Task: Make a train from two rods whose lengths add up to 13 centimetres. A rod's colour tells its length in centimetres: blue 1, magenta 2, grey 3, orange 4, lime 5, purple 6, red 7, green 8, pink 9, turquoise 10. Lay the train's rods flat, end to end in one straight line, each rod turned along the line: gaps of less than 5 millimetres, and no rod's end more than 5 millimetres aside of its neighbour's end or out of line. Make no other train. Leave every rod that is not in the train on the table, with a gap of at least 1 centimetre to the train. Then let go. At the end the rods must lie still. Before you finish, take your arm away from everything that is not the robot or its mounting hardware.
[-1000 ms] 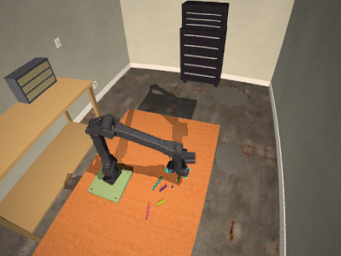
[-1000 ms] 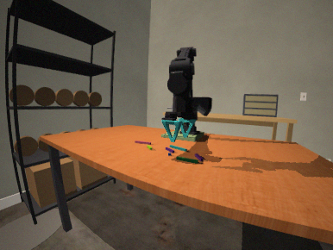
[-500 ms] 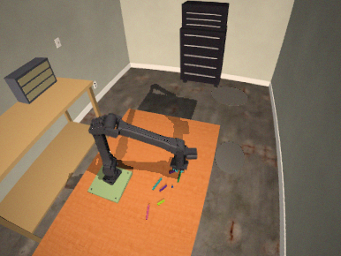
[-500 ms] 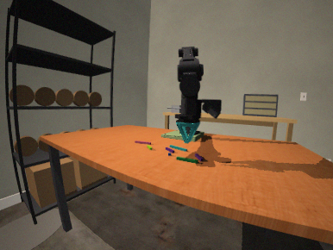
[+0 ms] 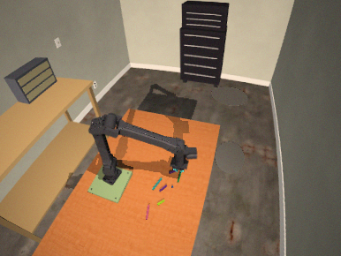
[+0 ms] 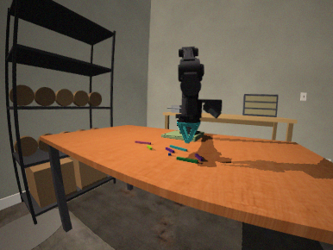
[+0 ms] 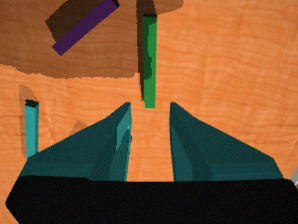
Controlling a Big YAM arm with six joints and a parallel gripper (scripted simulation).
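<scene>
Right now the green rod is 70 mm below my hand. Also, from my hand: tiny blue rod (10 mm behind, 90 mm to the right, 70 mm below); turquoise rod (110 mm behind, 110 mm to the right, 70 mm below); lime rod (20 mm behind, 210 mm to the right, 70 mm below).
</scene>
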